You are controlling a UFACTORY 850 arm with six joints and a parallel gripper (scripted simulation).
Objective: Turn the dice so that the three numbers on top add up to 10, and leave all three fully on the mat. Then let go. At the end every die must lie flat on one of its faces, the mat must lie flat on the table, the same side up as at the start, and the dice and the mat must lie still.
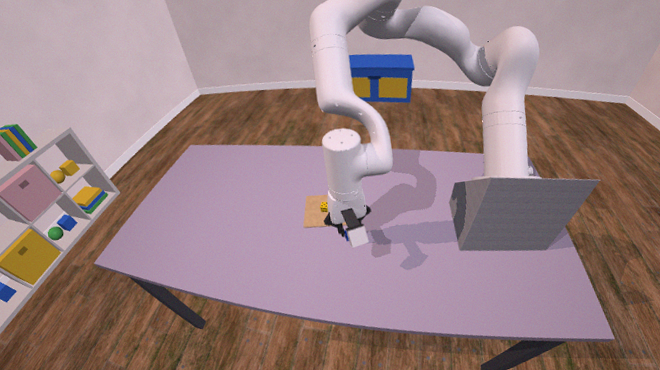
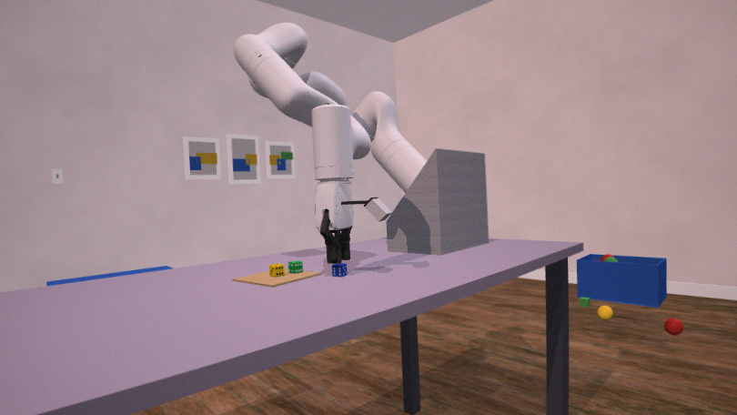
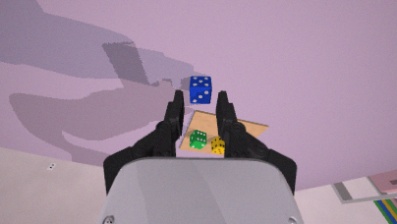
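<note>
My gripper is now 4 cm above the blue die. Round my hand: tan mat: 9 cm ahead, 11 cm to the right, 5 cm below; then green die: 5 cm ahead, 10 cm to the right, 3 cm below; then yellow die: 9 cm ahead, 11 cm to the right, 3 cm below.
</note>
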